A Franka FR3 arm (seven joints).
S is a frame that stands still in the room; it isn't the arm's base.
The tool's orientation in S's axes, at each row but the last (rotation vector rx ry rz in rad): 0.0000 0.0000 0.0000; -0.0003 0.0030 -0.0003; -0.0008 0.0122 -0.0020; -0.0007 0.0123 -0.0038; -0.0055 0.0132 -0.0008; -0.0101 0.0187 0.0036; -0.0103 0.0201 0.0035
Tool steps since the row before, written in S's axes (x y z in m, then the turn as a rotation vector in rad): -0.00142 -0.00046 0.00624 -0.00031 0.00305 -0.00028; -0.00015 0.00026 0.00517 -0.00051 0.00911 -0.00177; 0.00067 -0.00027 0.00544 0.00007 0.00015 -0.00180; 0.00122 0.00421 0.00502 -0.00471 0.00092 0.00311; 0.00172 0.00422 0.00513 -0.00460 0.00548 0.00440; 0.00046 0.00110 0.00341 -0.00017 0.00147 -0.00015; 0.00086 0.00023 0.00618 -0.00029 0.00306 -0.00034
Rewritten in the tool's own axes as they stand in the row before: -0.00142 -0.00046 0.00624 -0.00031 0.00305 -0.00028; -0.00017 0.00026 0.00517 -0.00051 0.00911 -0.00177; 0.00060 -0.00027 0.00545 0.00009 0.00015 -0.00180; 0.00114 0.00421 0.00504 -0.00475 0.00090 0.00305; 0.00165 0.00419 0.00518 -0.00466 0.00545 0.00437; 0.00040 0.00106 0.00343 -0.00016 0.00147 -0.00014; 0.00074 0.00016 0.00620 -0.00027 0.00306 -0.00031
